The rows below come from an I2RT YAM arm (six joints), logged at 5 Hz.
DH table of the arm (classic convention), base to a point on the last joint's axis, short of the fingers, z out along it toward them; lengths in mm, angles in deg. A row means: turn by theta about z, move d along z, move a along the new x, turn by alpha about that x. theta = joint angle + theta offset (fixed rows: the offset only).
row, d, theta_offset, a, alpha
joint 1, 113.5, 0, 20, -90
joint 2, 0, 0, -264, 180
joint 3, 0, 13.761, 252.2, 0
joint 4, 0, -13.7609, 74, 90
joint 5, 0, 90, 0, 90
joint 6, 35.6, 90, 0, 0
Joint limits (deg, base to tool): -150..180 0..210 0..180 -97..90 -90..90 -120..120
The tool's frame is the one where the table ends.
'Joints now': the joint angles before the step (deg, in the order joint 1, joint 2, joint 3, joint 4, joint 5, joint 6). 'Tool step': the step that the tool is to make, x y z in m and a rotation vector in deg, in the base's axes. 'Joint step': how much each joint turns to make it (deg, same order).
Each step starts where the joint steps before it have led.
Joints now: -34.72, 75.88, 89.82, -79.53, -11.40, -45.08
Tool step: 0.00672, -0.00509, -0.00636, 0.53, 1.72, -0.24
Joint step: 0.00, 1.77, 0.02, 0.03, 0.60, 0.00
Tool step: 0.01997, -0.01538, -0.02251, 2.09, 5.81, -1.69
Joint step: 0.00, 5.66, 0.00, -0.13, 2.07, 1.07
